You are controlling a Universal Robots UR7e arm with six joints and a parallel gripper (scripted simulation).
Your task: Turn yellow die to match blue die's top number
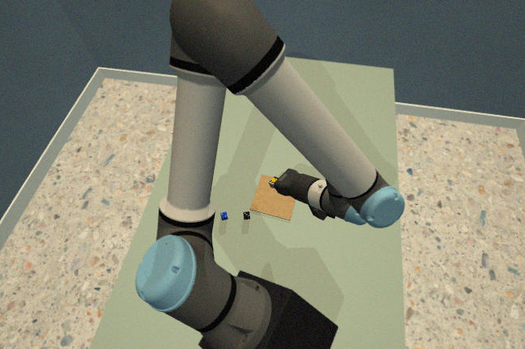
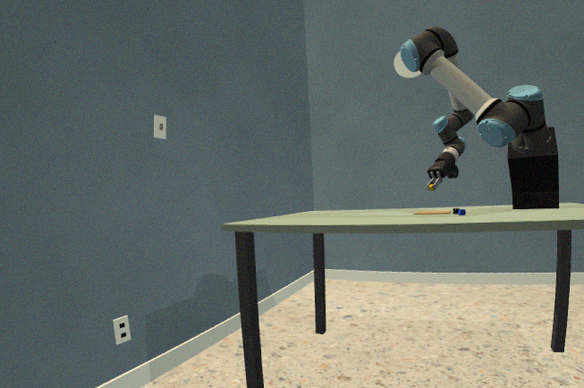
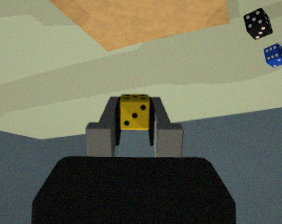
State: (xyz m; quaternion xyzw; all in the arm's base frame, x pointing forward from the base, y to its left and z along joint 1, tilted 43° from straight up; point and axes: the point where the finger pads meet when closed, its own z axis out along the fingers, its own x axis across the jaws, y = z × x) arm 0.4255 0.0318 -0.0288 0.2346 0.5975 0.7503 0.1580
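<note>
The tan mat is 110 mm below my hand. The rest, counted from my hand: blue die (150 mm to the left, 110 mm behind, 100 mm below); then black die (100 mm below, 90 mm behind, 80 mm to the left); then yellow die (10 mm to the left, 10 mm below).
</note>
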